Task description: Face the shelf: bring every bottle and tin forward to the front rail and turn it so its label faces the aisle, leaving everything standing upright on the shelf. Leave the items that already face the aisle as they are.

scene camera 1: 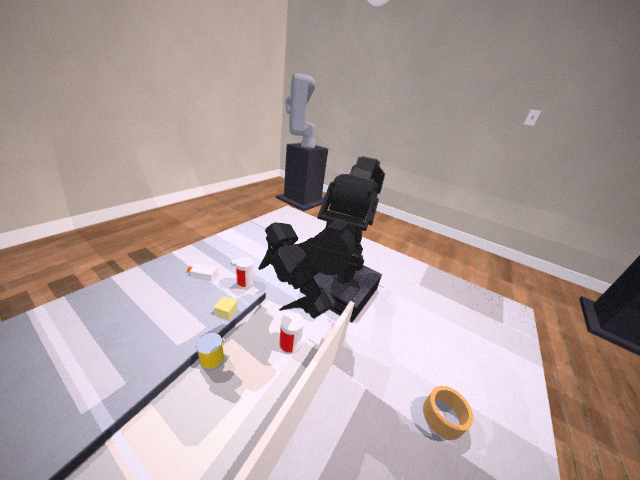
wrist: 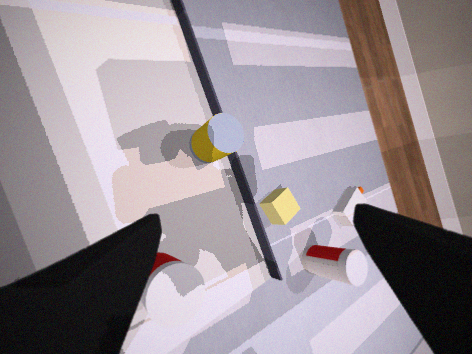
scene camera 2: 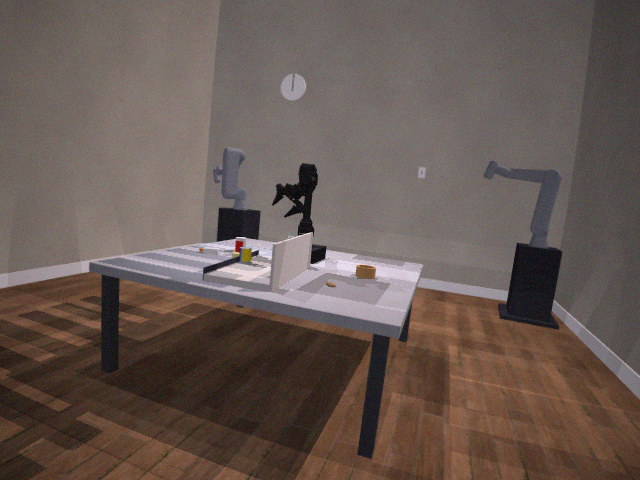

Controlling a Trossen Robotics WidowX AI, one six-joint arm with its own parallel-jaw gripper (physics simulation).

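Pixels of known places: gripper, fingertip midpoint: point(scene camera 1: 269, 288) point(wrist: 256, 217) point(scene camera 2: 278, 211); arm's base, link origin: point(scene camera 1: 345, 277).
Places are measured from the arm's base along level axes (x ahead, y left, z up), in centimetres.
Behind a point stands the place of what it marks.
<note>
A yellow tin point(scene camera 1: 210, 352) @[x 47.8, y -5.1, z 2.1 cm] point(scene camera 2: 246, 254) @[x 48.7, y -5.6, z -0.4 cm] point(wrist: 205, 142) @[x 45.9, y -4.8, z 0.8 cm] stands upright at the dark front rail point(scene camera 1: 155, 391) @[x 59.2, y -8.3, z -3.1 cm] point(scene camera 2: 222, 264) @[x 63.3, y -7.5, z -3.4 cm] point(wrist: 198, 62) @[x 59.8, y -8.2, z -3.3 cm]; its yellow side shows away from the rail in the wrist view. A red-and-white tin point(scene camera 1: 290, 335) @[x 32.3, y 4.8, z 3.1 cm] point(wrist: 170, 290) @[x 30.8, y 3.7, z 5.1 cm] stands on the shelf near the back panel, partly behind a finger in the wrist view. Another red-and-white tin point(scene camera 1: 244, 273) @[x 24.2, y -25.2, z -0.3 cm] point(scene camera 2: 240, 243) @[x 24.8, y -26.1, z -0.3 cm] point(wrist: 335, 262) @[x 23.7, y -25.0, z 0.4 cm] stands beyond the rail's end. A white bottle with an orange cap point(scene camera 1: 203, 272) @[x 31.5, y -39.3, z -4.6 cm] point(wrist: 348, 204) @[x 31.3, y -38.8, z -4.6 cm] lies on its side on the table. My gripper point(scene camera 1: 272, 287) @[x 37.5, y 2.6, z 20.3 cm] point(scene camera 2: 280, 209) @[x 37.5, y 2.6, z 20.3 cm] point(wrist: 256, 217) @[x 37.5, y 2.6, z 20.3 cm] is open and empty, above the shelf's far end.
A yellow block point(scene camera 1: 225, 308) @[x 35.7, y -18.9, z -3.6 cm] point(wrist: 281, 206) @[x 34.7, y -19.1, z -3.6 cm] lies outside the rail. The tall cream back panel point(scene camera 1: 330, 346) @[x 31.1, y 15.4, z 8.1 cm] point(scene camera 2: 293, 260) @[x 48.8, y 18.7, z 0.8 cm] edges the shelf. Behind it are an orange ring point(scene camera 1: 431, 421) @[x 21.1, y 40.1, z -5.7 cm] point(scene camera 2: 365, 275) @[x 21.4, y 43.6, z -5.8 cm] and a small orange-brown piece point(scene camera 2: 330, 284) @[x 47.9, y 36.4, z -6.6 cm] on the table.
</note>
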